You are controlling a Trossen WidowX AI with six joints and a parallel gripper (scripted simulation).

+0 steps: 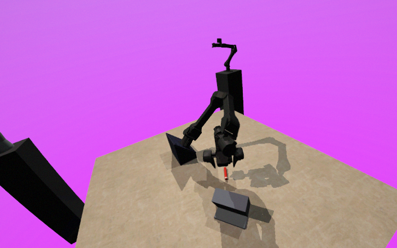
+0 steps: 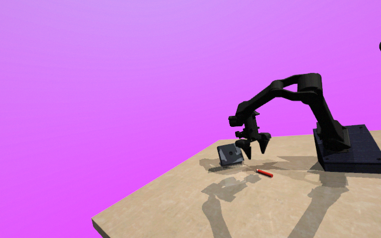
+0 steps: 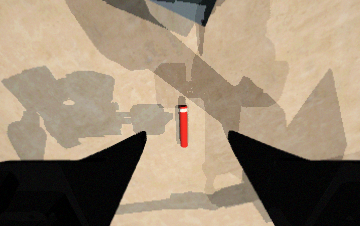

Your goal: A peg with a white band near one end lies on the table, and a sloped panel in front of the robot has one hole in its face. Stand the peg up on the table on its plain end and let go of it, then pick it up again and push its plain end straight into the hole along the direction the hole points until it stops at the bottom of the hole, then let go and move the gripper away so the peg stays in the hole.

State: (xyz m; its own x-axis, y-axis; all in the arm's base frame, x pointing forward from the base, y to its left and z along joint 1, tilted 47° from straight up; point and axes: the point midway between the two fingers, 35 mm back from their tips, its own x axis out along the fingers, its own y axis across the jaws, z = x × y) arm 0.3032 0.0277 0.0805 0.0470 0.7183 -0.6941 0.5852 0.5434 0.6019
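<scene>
The red peg lies 1 cm behind my gripper tip, 1 cm to the left of it and 7 cm below it. Round my gripper tip: grey sloped panel (16 cm ahead, 9 cm to the right, 1 cm below).
</scene>
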